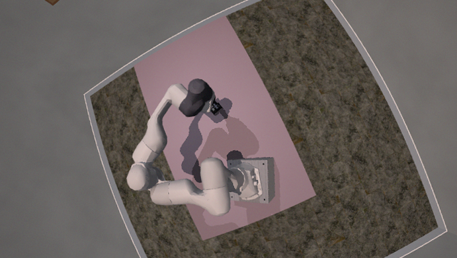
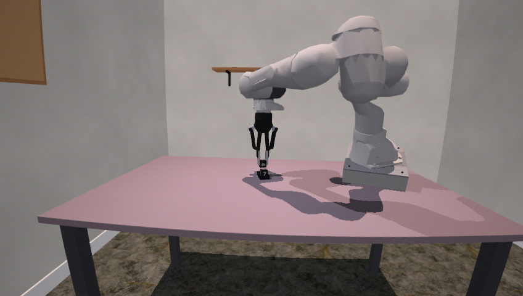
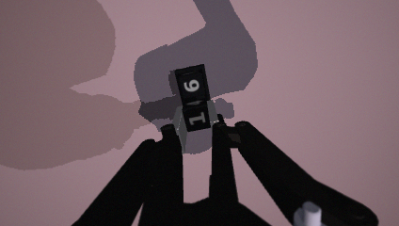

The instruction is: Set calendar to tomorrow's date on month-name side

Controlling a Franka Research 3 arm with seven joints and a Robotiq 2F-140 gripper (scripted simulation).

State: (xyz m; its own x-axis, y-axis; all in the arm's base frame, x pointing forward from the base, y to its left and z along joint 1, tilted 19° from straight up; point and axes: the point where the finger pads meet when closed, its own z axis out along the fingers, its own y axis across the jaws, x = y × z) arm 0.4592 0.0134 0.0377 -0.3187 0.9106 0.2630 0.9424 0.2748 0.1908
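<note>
Now: hand 3 cm above the black digit cube. Round my hand: black calendar tray (1 cm behind, 1 cm to the left, 8 cm below).
</note>
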